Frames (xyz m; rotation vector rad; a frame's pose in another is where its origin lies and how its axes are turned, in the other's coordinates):
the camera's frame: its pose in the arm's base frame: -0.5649 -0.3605 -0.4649 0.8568 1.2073 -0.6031
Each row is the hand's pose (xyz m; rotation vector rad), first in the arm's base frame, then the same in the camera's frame.
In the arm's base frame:
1: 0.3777 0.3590 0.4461 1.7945 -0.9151 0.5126
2: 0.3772 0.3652 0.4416 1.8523 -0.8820 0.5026
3: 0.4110 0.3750 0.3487 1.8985 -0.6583 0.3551
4: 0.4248 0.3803 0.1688 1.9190 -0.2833 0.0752
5: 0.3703 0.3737 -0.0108 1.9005 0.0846 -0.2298
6: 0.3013 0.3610 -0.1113 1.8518 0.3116 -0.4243
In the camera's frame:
1: -0.5970 1.3708 0.0275 0.7973 -0.6550 2.1334
2: -0.5925 1.3727 0.0216 0.8393 -0.5962 2.1169
3: -0.4937 1.3824 0.0209 0.8438 -0.4964 1.9022
4: -0.3166 1.3526 0.0028 0.8394 -0.3587 1.5162
5: -0.1585 1.2621 -0.0429 0.8454 -0.2274 1.1164
6: -0.0807 1.1759 -0.0820 0.8357 -0.1548 0.8611

